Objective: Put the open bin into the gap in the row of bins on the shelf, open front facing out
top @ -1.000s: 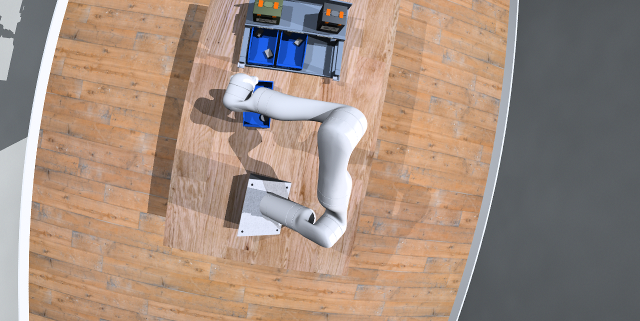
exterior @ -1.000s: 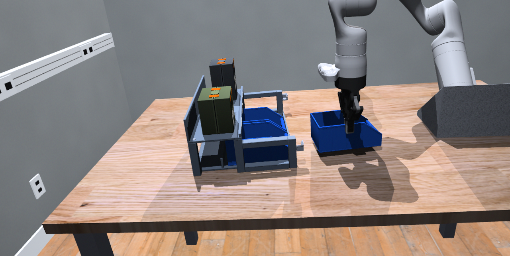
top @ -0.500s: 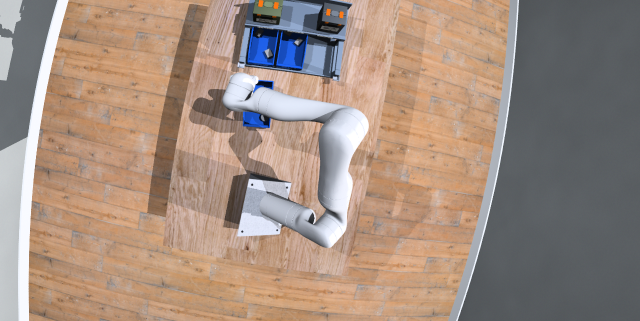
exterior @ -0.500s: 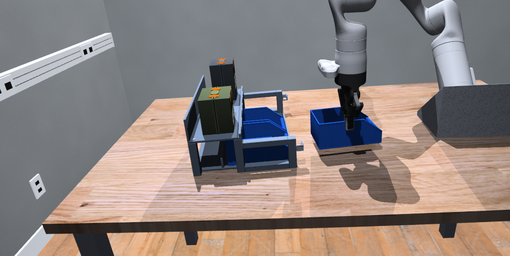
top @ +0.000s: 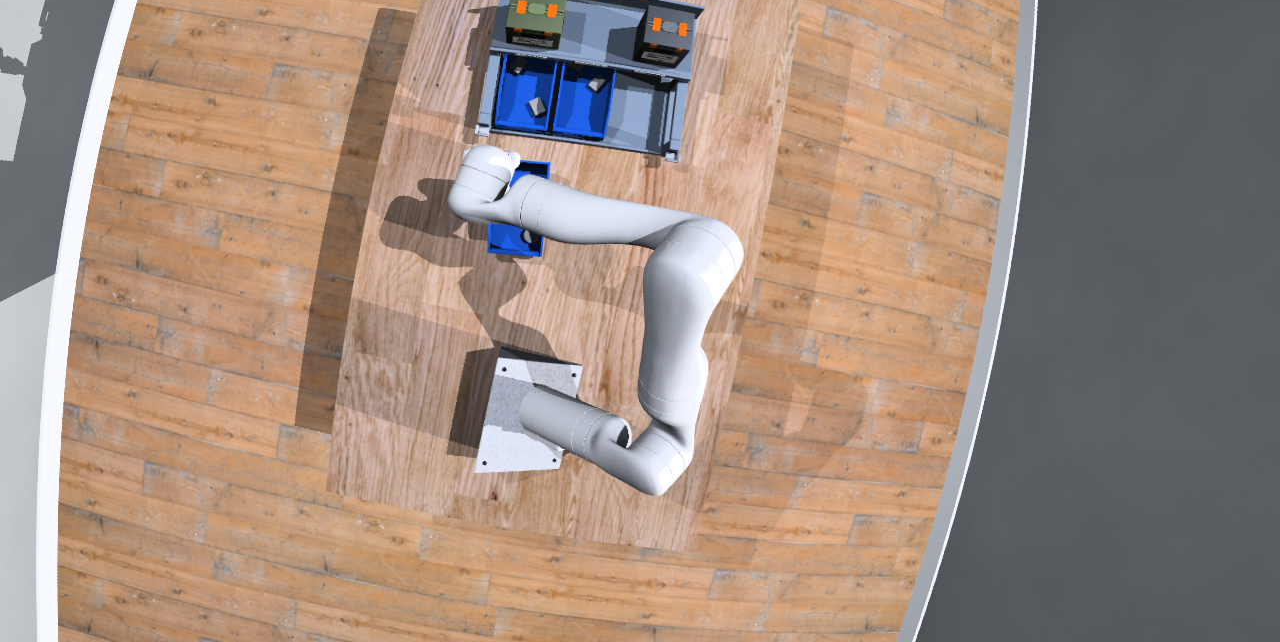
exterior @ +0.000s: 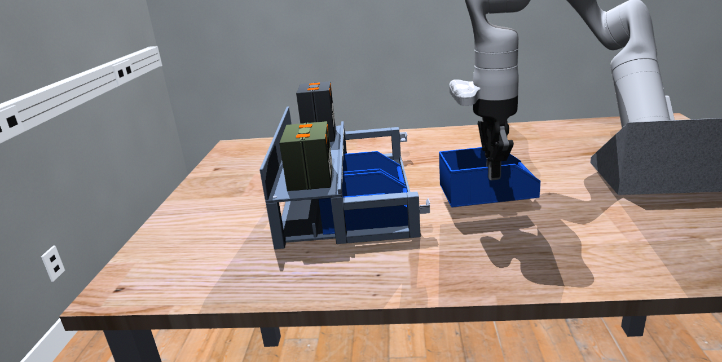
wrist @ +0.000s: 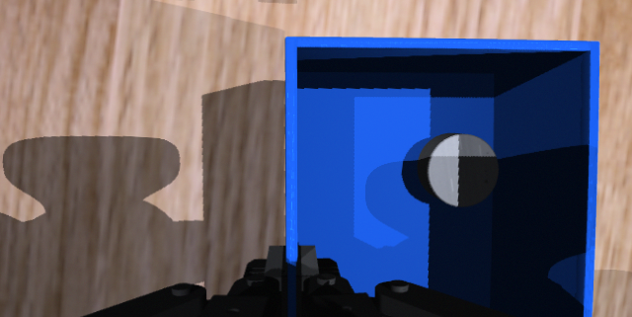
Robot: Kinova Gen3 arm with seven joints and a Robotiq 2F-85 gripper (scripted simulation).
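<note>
The round grey part is 3 cm ahead of my hand, 7 cm to the right of it and 6 cm below it. Also, from my hand: green box: 34 cm ahead, 5 cm to the right, 5 cm above; dark box: 32 cm ahead, 28 cm to the right, 6 cm above; shelf: 26 cm ahead, 16 cm to the right, 4 cm below.
</note>
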